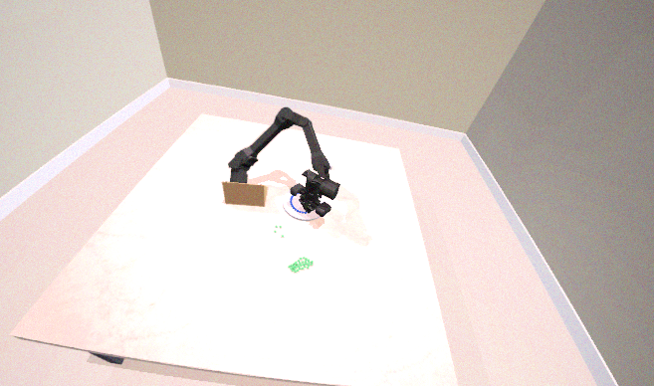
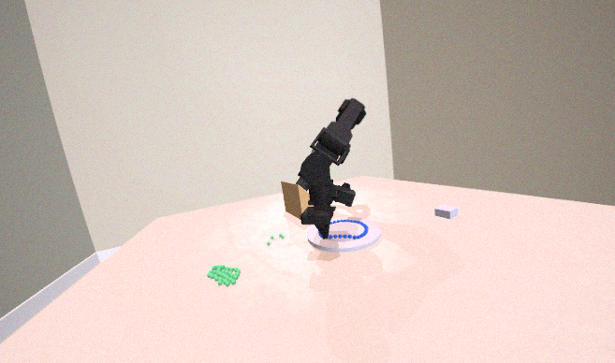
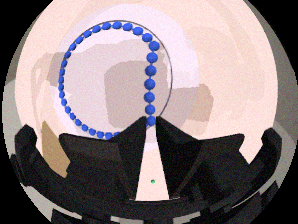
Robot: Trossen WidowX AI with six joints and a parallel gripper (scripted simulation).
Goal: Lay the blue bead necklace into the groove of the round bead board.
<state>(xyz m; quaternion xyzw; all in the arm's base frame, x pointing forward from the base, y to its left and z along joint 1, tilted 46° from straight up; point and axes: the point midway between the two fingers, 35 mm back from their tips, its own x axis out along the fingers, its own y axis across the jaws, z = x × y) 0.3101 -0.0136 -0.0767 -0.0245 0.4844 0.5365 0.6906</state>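
Now: gripper tip 20 mm past the round white bead board, 60 mm to the right of it and 10 mm above it. Round my gripper tip: small grey block (90 mm ahead, 360 mm to the left).
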